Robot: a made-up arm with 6 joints.
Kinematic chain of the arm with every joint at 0, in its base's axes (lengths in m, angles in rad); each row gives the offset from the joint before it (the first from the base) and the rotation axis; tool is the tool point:
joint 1: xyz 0 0 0.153 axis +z
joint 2: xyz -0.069 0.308 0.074 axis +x
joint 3: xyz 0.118 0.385 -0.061 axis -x
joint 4: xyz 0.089 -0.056 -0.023 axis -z
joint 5: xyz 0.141 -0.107 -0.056 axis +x
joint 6: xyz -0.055 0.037 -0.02 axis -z
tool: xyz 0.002 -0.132 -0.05
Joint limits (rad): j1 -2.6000..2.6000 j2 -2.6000..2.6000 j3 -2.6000..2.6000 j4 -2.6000..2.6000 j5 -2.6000..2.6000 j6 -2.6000..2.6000
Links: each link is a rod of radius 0.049 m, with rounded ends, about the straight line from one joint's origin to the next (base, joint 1, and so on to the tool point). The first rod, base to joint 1, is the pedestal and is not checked.
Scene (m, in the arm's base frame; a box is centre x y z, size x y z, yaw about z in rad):
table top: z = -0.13
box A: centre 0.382 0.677 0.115 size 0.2 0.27 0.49 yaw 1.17
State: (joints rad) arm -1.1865 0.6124 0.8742 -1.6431 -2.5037 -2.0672
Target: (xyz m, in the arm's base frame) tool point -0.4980 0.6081 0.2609
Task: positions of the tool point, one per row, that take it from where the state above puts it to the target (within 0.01 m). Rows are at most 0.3 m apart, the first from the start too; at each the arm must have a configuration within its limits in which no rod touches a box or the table.
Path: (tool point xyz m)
1: 0.8424 0.2061 0.3440
2: 0.7428 0.4187 0.4162
3: 0.5819 0.5817 0.4892
4: 0.3820 0.6770 0.5589
5: 0.1645 0.7850 0.4828
6: -0.0764 0.8077 0.4047
7: -0.3071 0.7445 0.3292
8: -0.4980 0.6081 0.2609

